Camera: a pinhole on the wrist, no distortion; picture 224 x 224 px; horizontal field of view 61.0 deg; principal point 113.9 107.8 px. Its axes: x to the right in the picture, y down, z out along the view. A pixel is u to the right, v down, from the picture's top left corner.
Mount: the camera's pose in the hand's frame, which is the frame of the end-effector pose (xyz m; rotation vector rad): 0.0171 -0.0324 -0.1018 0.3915 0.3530 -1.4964
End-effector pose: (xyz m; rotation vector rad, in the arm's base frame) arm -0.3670 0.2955 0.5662 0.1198 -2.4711 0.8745
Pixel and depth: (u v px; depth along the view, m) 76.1 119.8 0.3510
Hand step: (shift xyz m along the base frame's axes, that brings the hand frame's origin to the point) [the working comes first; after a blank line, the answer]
In the camera's frame: -0.0698 0.0222 0.3510

-0.1009 -0.2486 -0.0711
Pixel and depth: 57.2 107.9 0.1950
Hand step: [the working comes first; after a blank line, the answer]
In the camera's frame: -0.0581 0.0001 0.1950

-0.0358 -0.1143 -0.0192
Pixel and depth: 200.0 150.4 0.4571
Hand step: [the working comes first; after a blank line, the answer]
In the camera's frame: 0.2070 0.1024 0.4571

-0.0953 -0.4524 0.1585
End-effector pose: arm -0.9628 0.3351 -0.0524 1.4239 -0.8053 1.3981
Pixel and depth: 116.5 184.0 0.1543
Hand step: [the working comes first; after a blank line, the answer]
In the camera's frame: 0.0021 0.0618 0.1543

0.1183 0.0127 0.0608
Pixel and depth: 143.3 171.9 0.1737
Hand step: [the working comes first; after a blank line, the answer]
In the camera's frame: 0.0269 0.0586 0.1737

0.1487 0.0173 0.0536
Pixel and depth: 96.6 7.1 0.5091
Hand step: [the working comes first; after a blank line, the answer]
In the camera's frame: -0.0463 -0.2696 0.5091

0.3117 -0.3007 -0.2593
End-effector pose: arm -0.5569 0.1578 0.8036 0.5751 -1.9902 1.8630
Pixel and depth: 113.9 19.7 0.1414
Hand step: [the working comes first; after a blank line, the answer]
In the camera's frame: 0.0000 -0.0655 0.1414

0.0951 -0.0239 0.0576
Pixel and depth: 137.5 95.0 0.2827
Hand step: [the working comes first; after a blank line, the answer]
In the camera's frame: 0.0351 -0.0190 0.2827

0.1068 -0.1418 0.1542
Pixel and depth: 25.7 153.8 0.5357
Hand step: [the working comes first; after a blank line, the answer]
In the camera's frame: -0.2485 0.1296 0.5357

-0.0720 -0.5004 0.0767
